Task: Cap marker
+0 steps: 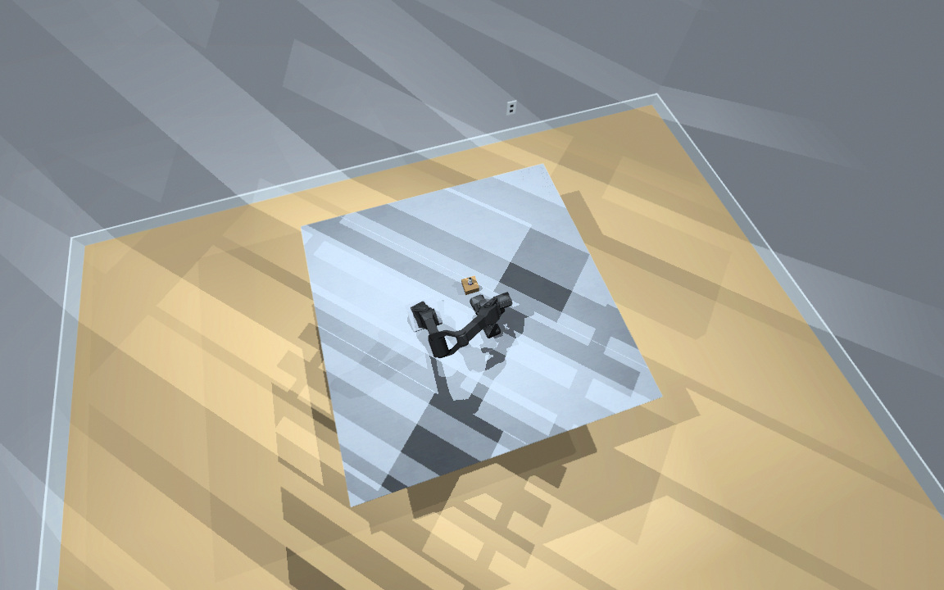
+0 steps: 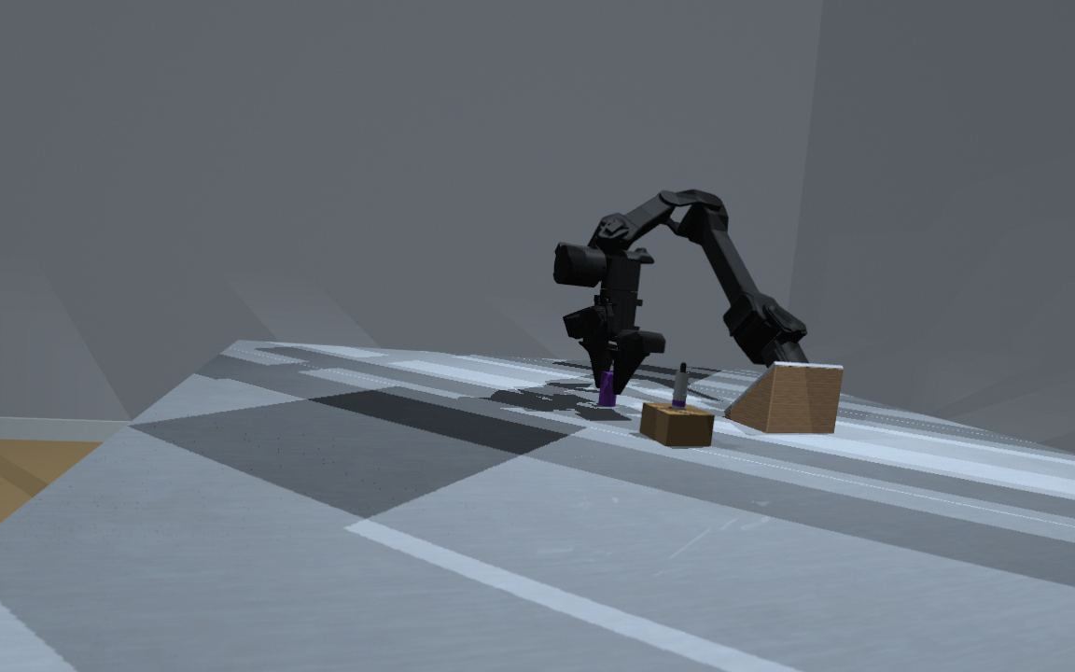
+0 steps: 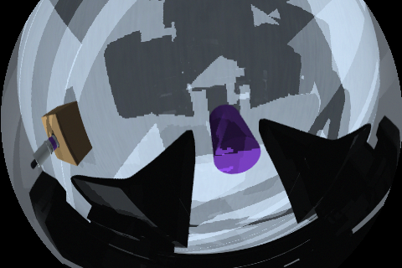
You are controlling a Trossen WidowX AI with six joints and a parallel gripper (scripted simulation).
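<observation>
My gripper tip is now 30 mm short of the brown holder block and 190 mm to the right of it. Round my gripper tip: purple cap right at my gripper tip.
</observation>
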